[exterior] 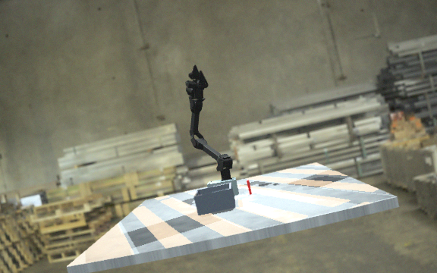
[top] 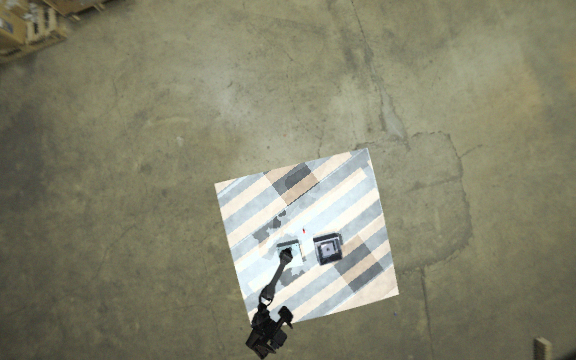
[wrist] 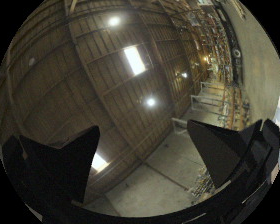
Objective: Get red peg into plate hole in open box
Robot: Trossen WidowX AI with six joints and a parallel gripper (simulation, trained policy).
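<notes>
My gripper tip is 20 cm short of the red peg, 12 cm to the right of it and 75 cm above it. Also, from my gripper tip: plate (33 cm ahead, 8 cm to the right, 75 cm below); then dark grey box (33 cm ahead, 8 cm to the right, 77 cm below).
</notes>
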